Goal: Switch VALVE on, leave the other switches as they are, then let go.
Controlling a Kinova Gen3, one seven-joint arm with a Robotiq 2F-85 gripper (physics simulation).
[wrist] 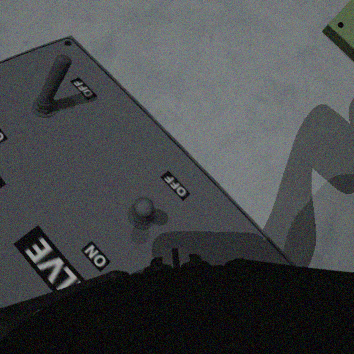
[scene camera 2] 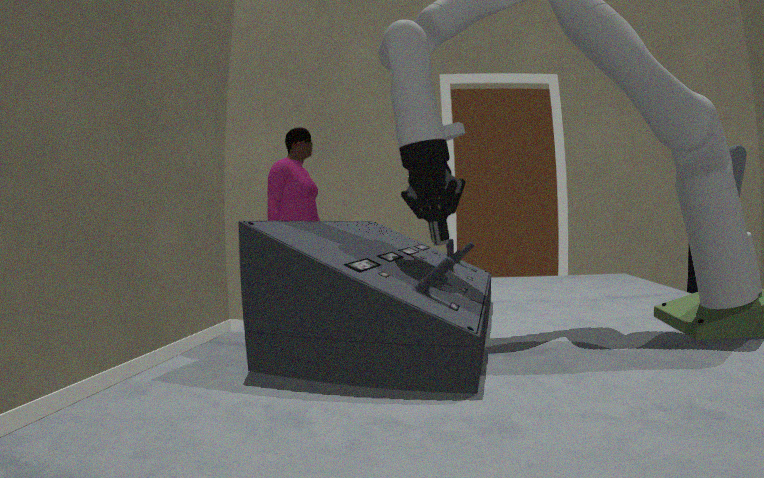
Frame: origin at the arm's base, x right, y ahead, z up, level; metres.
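Seen in the pictures: gripper, fingertip midpoint: (wrist: 175, 264) (scene camera 2: 441, 244); arm's base, link origin: (scene camera 2: 728, 298).
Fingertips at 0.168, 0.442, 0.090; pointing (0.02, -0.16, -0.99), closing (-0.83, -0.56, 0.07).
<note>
Offsets run from my fingertips to a thing's top centre, as dx, dy, dz. "spot": to the spot under its first point.
The VALVE lever @(+0.033, -0.020, +0.008) (scene camera 2: 450, 248) (wrist: 144, 207) stands up from the sloping panel, between its OFF label @(spot: +0.023, -0.051, -0.057) (wrist: 175, 185) and its ON label @(spot: +0.047, +0.023, -0.022) (wrist: 95, 256). It points nearly at the wrist camera, so its exact tilt is hard to tell. The VALVE name plate @(spot: +0.073, +0.039, -0.012) (wrist: 47, 257) shows in part. My gripper (scene camera 2: 440, 242) (wrist: 175, 264) is shut and empty, its fingertips close to the top of the VALVE lever on the upper side of the slope in the scene view; I cannot tell whether they touch. Another lever (scene camera 2: 445, 267) (wrist: 54, 82) leans toward its OFF label (wrist: 83, 88).
The dark console (scene camera 2: 360, 332) (wrist: 95, 170) stands on the pale floor. The other lever stands nearer the scene camera. The arm's green base (scene camera 2: 676, 315) (wrist: 345, 30) is to the right. A person in pink (scene camera 2: 292, 191) stands behind the console, left of a brown door (scene camera 2: 507, 180).
</note>
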